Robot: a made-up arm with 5 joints.
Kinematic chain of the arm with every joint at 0, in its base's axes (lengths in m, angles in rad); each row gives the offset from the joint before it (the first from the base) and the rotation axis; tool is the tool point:
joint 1: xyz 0 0 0.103 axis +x
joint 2: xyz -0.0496 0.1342 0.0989 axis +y
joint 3: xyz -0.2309 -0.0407 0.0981 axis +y
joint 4: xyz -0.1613 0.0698 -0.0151 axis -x
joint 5: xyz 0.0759 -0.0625 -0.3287 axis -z
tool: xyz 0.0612 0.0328 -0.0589
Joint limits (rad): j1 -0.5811..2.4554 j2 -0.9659..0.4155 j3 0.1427..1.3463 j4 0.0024..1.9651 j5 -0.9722..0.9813
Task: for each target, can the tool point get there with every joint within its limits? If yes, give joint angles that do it. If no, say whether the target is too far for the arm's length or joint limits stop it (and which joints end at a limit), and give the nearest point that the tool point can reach.
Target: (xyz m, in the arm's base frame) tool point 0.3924 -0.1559 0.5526
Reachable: no: joint limits stop it (at a limit: joint 2, joint 4, joint 5) | nearest point -0.0046 -0.1211 0.4523 | short by 0.411 m
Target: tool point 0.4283 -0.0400 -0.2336
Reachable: no: joint limits stop it (at a limit: joint 2, joint 3, joint 4) | nearest point 0.0227 -0.0396 -0.2306 | short by 0.406 m
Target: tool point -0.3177 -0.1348 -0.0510
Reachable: yes | joints 0.1826 -0.3314 0.3274 0.7477 0.7798
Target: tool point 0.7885 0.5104 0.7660
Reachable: no: too far | nearest point 0.0106 0.2224 0.3919 | short by 0.910 m
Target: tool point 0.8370 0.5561 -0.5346
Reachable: no: too far | nearest point 0.0120 0.2381 -0.1700 | short by 0.956 m
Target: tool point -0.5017 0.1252 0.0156
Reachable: yes | joints 0.4317 0.0037 0.4432 0.2267 -0.6634
